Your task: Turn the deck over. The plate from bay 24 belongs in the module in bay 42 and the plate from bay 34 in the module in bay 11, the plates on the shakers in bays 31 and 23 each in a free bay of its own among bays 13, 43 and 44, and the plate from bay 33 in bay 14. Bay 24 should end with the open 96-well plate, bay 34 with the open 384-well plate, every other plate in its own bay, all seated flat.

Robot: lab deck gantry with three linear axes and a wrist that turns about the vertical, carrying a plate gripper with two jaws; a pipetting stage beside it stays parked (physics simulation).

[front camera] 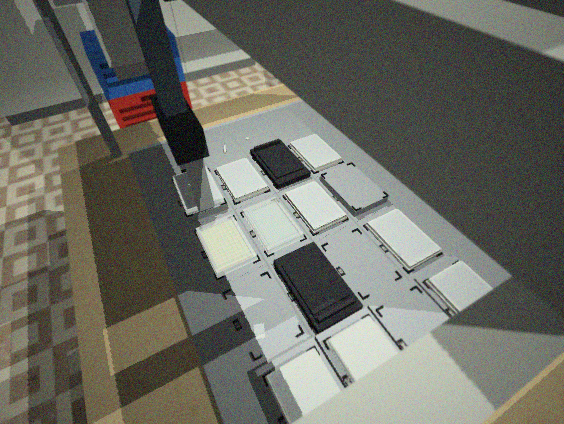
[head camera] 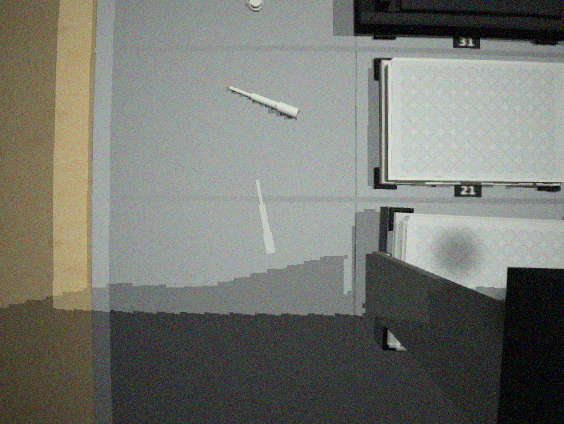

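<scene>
My gripper is low over the white plate on the module in bay 11. One finger is at its left end in the head view, the other at its near end in the front view; contact is hidden, so open or shut is unclear. The grey module in bay 42 bears no plate. Black stepped blocks stand in bays 31 and 23. White plates lie in bay 24, bay 14, bay 43 and bay 44. Bays 13, 33 and 34 show bare corner brackets.
Uncovered plates, one yellowish and one pale green, lie beyond bay 13. White plates fill bay 21, bay 32 and bay 41. Loose pipette tips lie left of bays 11 and 21 in the head view.
</scene>
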